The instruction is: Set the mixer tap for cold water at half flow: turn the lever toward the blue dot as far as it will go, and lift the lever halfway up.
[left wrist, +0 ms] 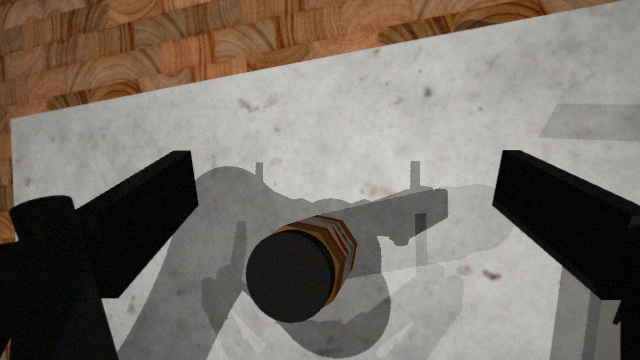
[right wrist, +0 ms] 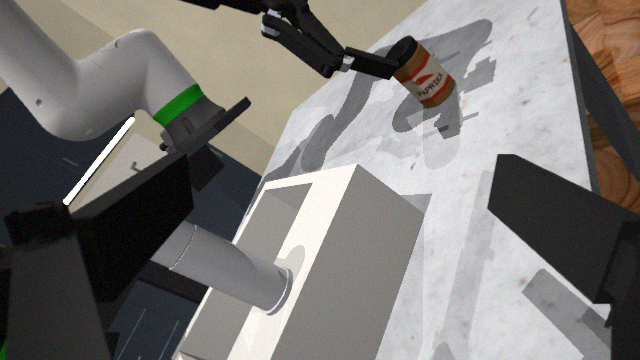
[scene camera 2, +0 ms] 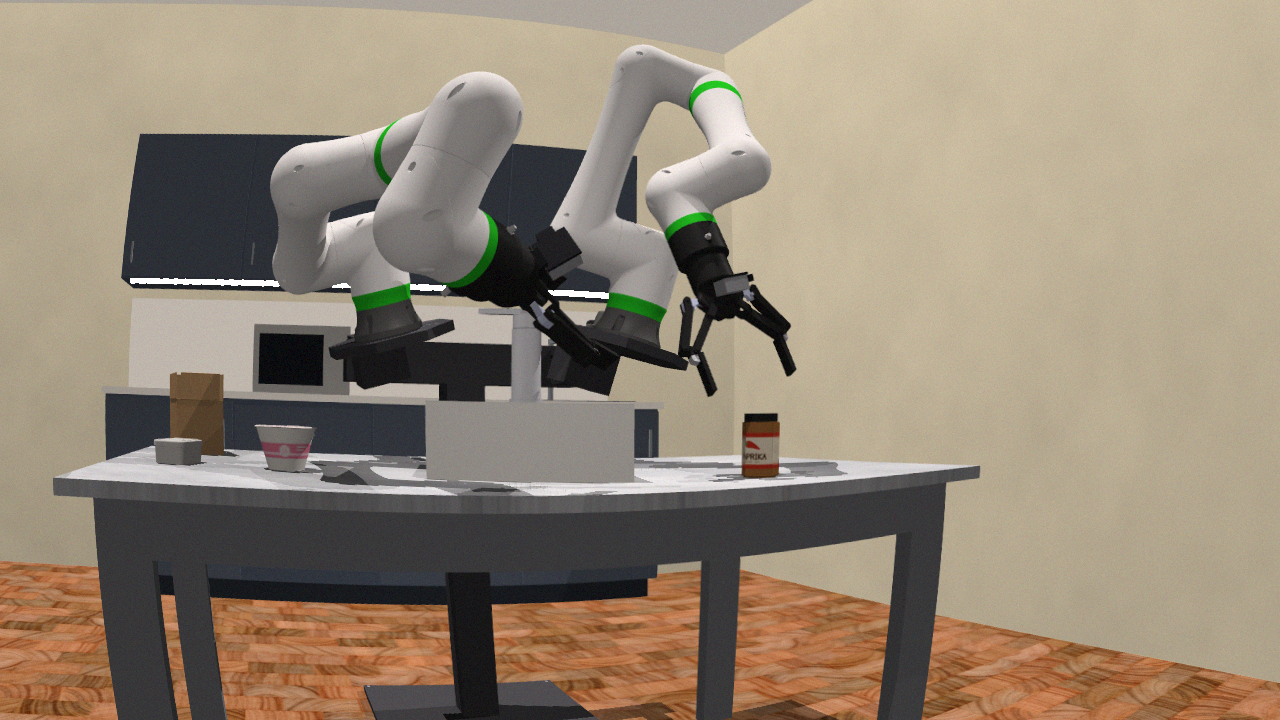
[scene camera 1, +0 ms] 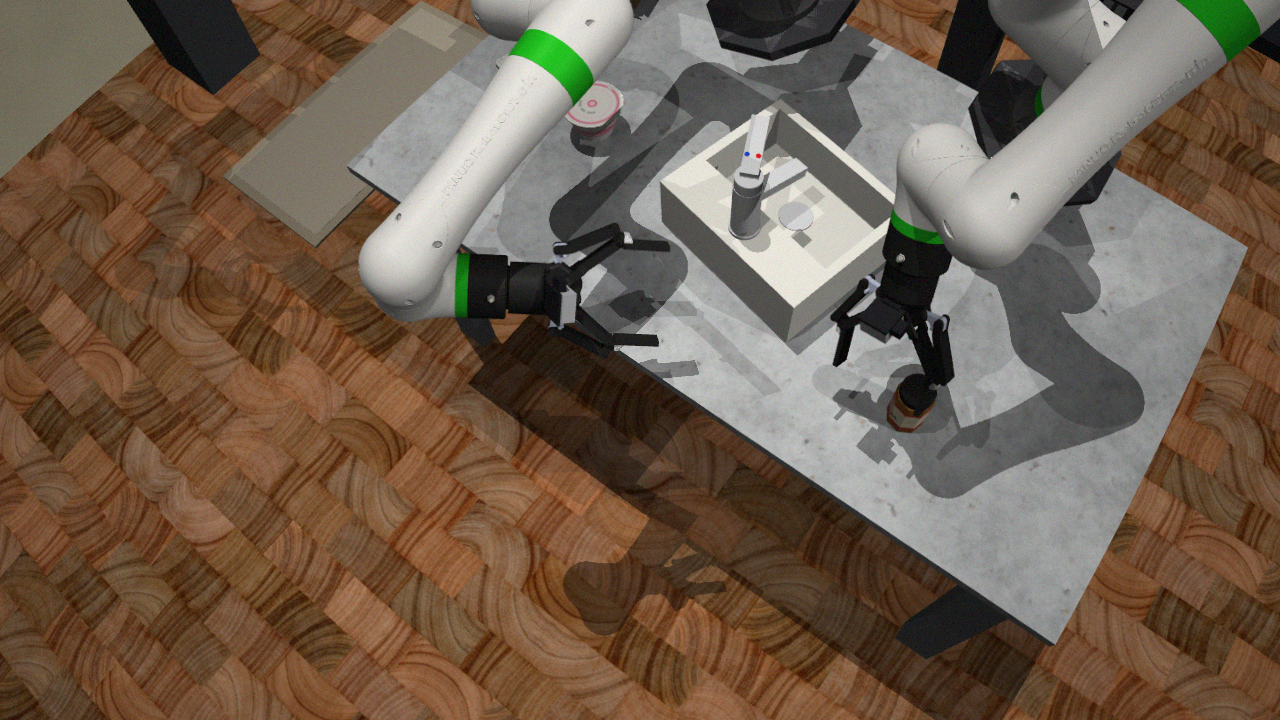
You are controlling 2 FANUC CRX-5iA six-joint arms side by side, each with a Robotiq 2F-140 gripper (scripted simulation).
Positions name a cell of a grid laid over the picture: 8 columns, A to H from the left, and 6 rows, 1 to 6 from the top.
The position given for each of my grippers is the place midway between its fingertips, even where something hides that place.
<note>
I see my left gripper (scene camera 1: F4), my right gripper (scene camera 1: E3), a paprika jar (scene camera 2: E4), a pink-and-white bowl (scene camera 1: D1), a small pale box (scene camera 2: B4) and a brown carton (scene camera 2: B4).
The paprika jar also shows in the left wrist view (left wrist: D5), in the right wrist view (right wrist: F2) and in scene camera 1 (scene camera 1: F4). The pink-and-white bowl shows as well in scene camera 2 (scene camera 2: B4). My left gripper also shows in the left wrist view (left wrist: E3), in the right wrist view (right wrist: E1) and in scene camera 2 (scene camera 2: E4). The left wrist view does not show the pink-and-white bowl: it is out of frame. The right wrist view misses the pink-and-white bowl: it is out of frame.
</note>
